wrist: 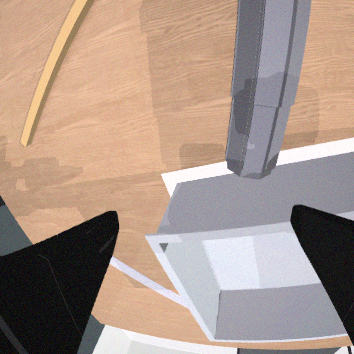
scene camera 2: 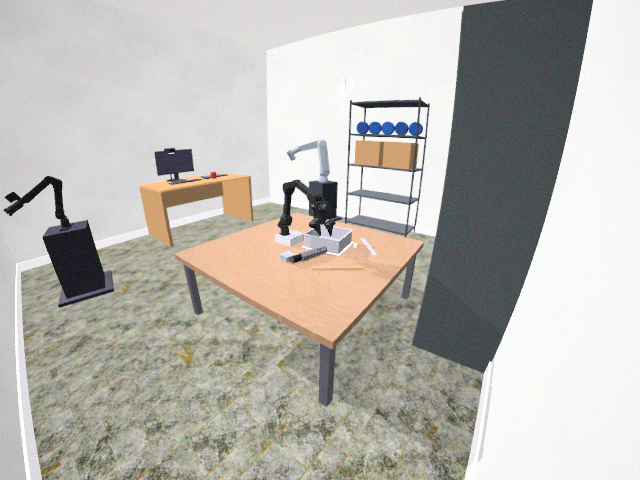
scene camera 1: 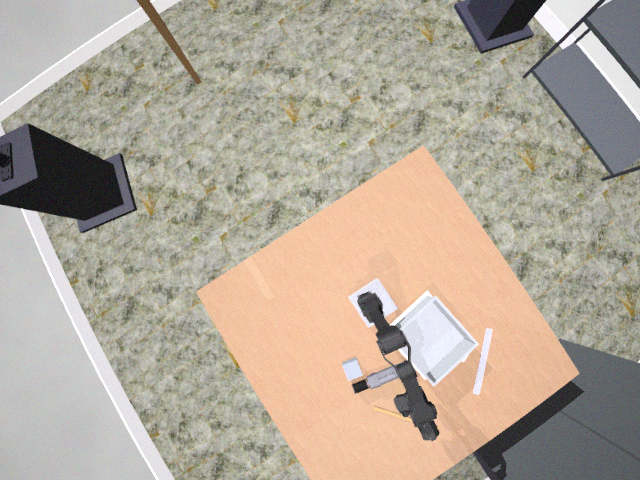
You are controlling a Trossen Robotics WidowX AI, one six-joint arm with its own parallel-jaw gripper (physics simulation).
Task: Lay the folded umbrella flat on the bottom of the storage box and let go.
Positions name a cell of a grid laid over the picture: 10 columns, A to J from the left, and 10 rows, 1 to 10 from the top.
Labels:
white storage box: wrist G7; scene camera 2 F5; scene camera 1 G8

